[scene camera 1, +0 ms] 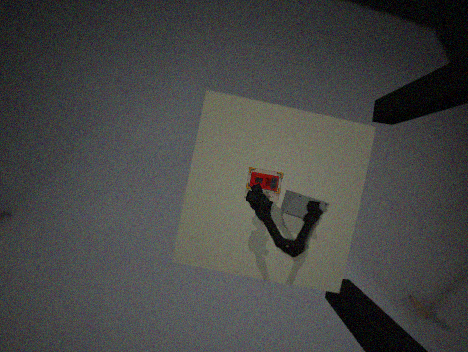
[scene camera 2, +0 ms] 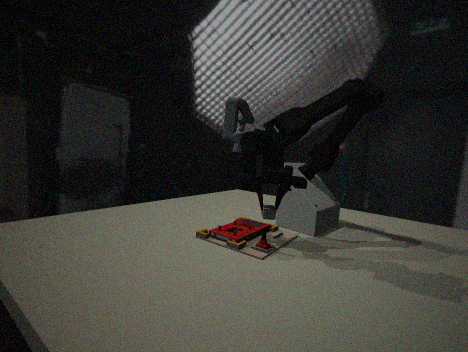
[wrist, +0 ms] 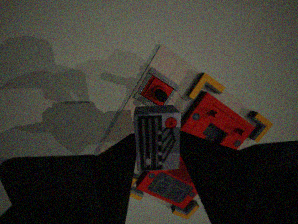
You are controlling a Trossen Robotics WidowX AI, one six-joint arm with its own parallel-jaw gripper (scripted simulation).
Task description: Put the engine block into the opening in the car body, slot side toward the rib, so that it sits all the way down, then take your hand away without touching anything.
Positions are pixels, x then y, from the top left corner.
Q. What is my gripper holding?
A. A grey engine block.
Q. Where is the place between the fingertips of my gripper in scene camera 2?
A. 268,210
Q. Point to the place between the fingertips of my gripper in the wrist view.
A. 156,137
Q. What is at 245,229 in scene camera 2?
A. A red car body.
